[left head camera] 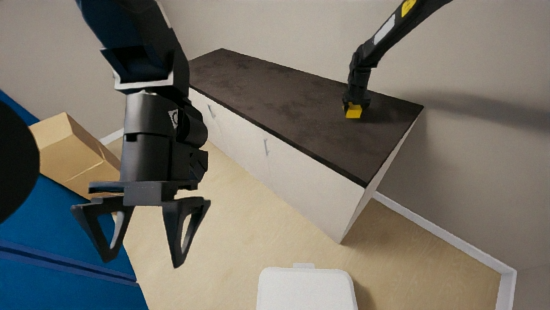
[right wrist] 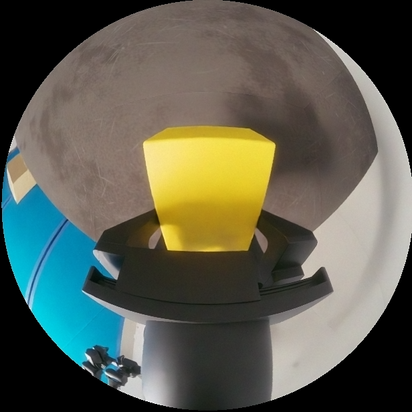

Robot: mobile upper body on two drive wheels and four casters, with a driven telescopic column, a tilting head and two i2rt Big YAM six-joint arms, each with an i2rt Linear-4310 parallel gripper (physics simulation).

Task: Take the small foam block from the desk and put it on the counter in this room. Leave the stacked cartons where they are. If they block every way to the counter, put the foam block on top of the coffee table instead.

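Frame: origin at the left arm's base, x down, y right, z back, level; centimetres.
Seen in the pictures: left gripper, fingertip midpoint: (left head camera: 143, 263); right gripper, fingertip midpoint: (left head camera: 351, 114).
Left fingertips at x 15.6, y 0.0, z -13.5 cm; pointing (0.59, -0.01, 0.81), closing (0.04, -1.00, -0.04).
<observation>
A point is followed by its place in that frame.
The yellow foam block (left head camera: 353, 111) @[x 41.5, y 45.3, z -78.5 cm] (right wrist: 210, 190) is between the fingers of my right gripper (left head camera: 356, 106) @[x 44.8, y 45.8, z -80.9 cm] (right wrist: 207, 205), which is shut on it. Gripper and block are over the right part of the counter's dark top (left head camera: 280, 95) @[x 49.8, y 11.6, z -110.5 cm] (right wrist: 150, 75). Whether the block touches the top, I cannot tell; a shadow lies beside it. My left gripper (left head camera: 142, 260) @[x 15.6, y 0.0, z -13.5 cm] is open and empty, in front of the counter at the left of the head view. A tan carton (left head camera: 75, 150) @[x 70.1, y -133.0, z -90.2 cm] (right wrist: 21, 179) shows at the left. The desk and the coffee table do not show.
A blue panelled surface (left head camera: 55, 240) @[x 81.3, y -107.2, z -34.5 cm] (right wrist: 55, 280) is at the left, next to the carton. The counter's pale front (left head camera: 295, 180) @[x 84.6, y 19.1, z -72.0 cm] has handles. A white rounded base part (left head camera: 306, 290) @[x 114.8, y 23.2, z -21.5 cm] is at the bottom of the head view. Walls (left head camera: 475, 165) @[x 72.9, y 109.4, z -71.4 cm] stand behind and right of the counter.
</observation>
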